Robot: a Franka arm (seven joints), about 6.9 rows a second.
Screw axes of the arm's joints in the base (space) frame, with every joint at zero. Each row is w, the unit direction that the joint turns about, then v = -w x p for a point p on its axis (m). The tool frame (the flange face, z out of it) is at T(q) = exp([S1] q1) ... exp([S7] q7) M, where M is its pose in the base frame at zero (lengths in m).
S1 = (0, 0, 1, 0.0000, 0.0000, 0.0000)
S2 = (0, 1, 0, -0.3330, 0.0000, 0.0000)
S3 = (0, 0, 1, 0.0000, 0.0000, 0.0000)
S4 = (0, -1, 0, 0.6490, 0.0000, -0.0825)
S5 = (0, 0, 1, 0.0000, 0.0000, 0.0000)
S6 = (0, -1, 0, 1.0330, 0.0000, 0.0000)
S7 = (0, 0, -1, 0.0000, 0.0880, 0.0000)
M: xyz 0.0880 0.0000 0.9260 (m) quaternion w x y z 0 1 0 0
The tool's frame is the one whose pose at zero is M.
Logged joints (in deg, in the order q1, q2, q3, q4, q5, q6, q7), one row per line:
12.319, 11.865, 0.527, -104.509, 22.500, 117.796, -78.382
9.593, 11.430, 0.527, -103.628, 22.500, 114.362, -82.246
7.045, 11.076, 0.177, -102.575, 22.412, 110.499, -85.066
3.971, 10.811, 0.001, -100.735, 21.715, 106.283, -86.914
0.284, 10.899, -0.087, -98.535, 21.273, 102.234, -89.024
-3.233, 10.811, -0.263, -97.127, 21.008, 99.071, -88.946
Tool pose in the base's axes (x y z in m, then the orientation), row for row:
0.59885, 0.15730, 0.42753, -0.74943, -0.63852, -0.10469, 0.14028
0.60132, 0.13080, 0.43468, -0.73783, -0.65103, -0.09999, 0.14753
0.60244, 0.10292, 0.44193, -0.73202, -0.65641, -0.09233, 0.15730
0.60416, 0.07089, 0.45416, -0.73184, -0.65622, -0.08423, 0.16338
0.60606, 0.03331, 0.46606, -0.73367, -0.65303, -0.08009, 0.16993
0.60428, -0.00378, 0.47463, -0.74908, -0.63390, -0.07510, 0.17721
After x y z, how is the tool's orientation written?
As a quaternion, x y z w.
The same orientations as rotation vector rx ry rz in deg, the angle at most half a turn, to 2 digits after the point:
-124.04, -105.68, -17.33
-121.62, -107.31, -16.48
-120.01, -107.61, -15.14
-119.57, -107.22, -13.76
-119.44, -106.31, -13.04
-121.47, -102.79, -12.18

